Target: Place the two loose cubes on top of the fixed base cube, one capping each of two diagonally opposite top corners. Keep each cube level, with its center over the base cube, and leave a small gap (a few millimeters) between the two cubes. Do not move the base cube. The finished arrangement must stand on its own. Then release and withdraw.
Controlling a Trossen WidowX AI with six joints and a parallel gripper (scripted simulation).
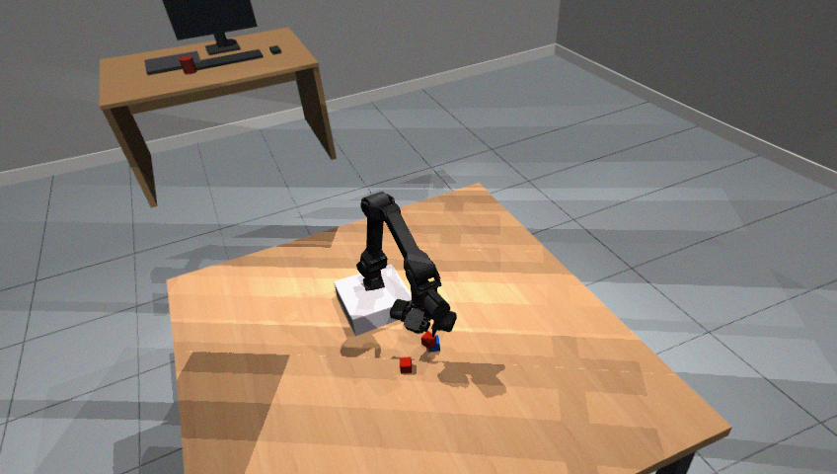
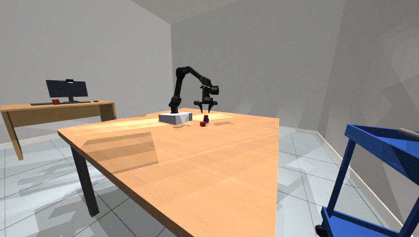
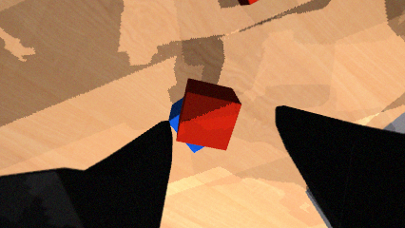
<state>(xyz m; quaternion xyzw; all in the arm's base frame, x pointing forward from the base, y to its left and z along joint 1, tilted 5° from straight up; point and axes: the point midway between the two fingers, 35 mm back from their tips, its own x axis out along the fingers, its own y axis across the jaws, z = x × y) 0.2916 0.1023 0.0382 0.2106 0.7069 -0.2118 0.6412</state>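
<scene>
The red cube lies 4 cm ahead of my gripper tip, 7 cm to the right of it and 7 cm below it. The rest, counted from my gripper tip: blue base cube: 2 cm behind, 3 cm to the left, 7 cm below.
</scene>
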